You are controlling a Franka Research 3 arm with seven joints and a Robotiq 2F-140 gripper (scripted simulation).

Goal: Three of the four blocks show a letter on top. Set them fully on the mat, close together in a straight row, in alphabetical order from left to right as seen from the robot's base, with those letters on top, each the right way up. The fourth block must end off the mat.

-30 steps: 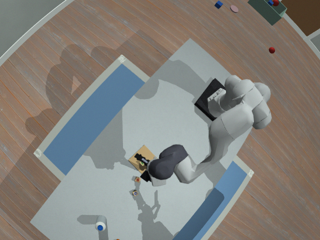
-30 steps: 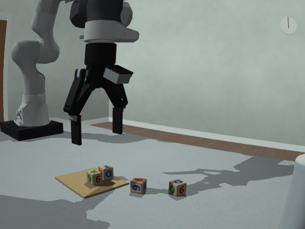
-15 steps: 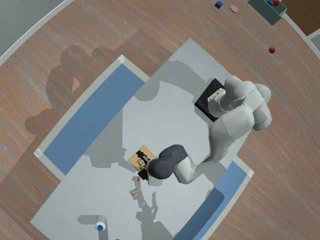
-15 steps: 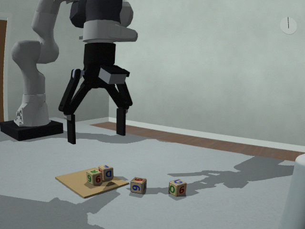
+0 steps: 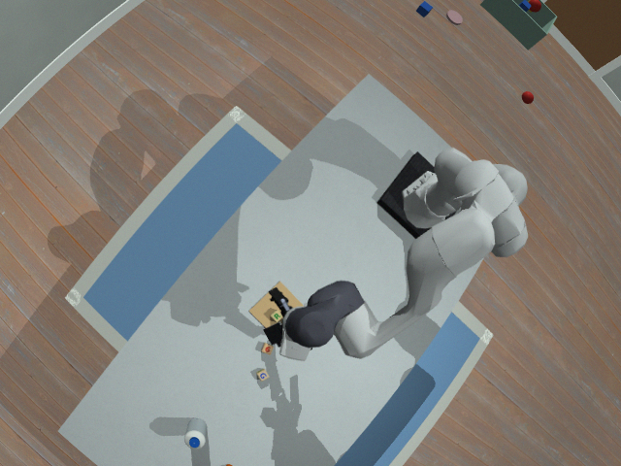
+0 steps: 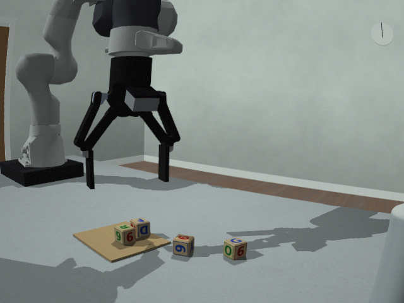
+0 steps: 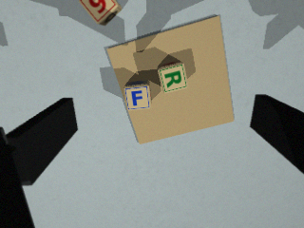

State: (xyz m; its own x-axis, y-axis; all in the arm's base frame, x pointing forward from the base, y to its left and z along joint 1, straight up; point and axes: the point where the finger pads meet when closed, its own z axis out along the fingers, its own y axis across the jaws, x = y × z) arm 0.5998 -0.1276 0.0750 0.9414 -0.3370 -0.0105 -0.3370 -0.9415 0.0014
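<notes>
The tan mat is 1 cm behind my hand, 2 cm to the right of it and 12 cm below it. Round my hand: block: 3 cm to the left, 10 cm below.
</notes>
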